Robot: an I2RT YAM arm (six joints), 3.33 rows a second.
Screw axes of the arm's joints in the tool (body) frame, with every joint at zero. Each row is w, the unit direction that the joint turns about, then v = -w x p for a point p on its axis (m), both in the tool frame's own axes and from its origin. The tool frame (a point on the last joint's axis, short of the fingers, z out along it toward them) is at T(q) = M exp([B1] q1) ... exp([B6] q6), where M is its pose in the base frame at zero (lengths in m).
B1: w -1 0 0 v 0 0.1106 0
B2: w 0 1 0 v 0.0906 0 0.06
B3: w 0 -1 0 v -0.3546 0 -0.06
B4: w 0 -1 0 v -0.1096 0 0
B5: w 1 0 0 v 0 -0.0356 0
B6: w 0 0 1 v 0 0 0
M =
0 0 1 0.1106
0 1 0 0
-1 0 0 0.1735
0 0 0 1
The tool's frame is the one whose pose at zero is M.
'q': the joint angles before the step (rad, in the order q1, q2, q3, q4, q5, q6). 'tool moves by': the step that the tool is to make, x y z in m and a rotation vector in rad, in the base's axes. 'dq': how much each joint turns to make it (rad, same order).
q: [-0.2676, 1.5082, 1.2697, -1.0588, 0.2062, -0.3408]
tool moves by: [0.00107, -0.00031, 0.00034, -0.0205, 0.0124, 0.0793]
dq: [0.0000, 0.0000, 0.0000, 0.0107, 0.0003, -0.0844]
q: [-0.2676, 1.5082, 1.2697, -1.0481, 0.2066, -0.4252]
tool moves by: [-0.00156, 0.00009, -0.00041, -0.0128, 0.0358, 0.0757]
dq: [-0.0011, 0.0000, 0.0000, -0.0145, 0.0000, -0.0816]
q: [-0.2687, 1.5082, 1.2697, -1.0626, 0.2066, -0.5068]
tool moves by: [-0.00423, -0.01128, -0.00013, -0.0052, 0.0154, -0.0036]
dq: [-0.0424, 0.0000, 0.0001, -0.0050, -0.0012, -0.0408]
